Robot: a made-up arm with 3 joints. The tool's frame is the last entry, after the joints.
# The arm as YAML. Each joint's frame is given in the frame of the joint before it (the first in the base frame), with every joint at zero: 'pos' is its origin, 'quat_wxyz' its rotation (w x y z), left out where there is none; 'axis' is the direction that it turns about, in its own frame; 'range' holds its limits. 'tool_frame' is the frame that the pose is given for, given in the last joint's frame.
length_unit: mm
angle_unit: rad
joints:
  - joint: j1
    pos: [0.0, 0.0, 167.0]
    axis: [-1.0, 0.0, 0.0]
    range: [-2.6, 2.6]
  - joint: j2
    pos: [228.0, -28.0, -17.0]
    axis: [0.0, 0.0, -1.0]
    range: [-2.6, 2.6]
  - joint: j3
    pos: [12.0, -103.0, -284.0]
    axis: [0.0, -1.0, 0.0]
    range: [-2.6, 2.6]
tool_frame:
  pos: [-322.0, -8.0, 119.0]
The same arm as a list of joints. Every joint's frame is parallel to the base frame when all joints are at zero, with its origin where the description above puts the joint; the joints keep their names.
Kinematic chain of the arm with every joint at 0, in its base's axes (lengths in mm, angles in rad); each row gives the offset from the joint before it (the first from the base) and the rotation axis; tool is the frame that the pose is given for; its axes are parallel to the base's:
j1: xyz 0 0 167 axis -x
j2: xyz 228 -28 -17 axis -z
j3: xyz 12 -103 -284 axis -y
tool: xyz -322 -8 119
Joint limits (rad, base to tool): -2.6..2.6 -2.6..2.6 -2.6..2.6

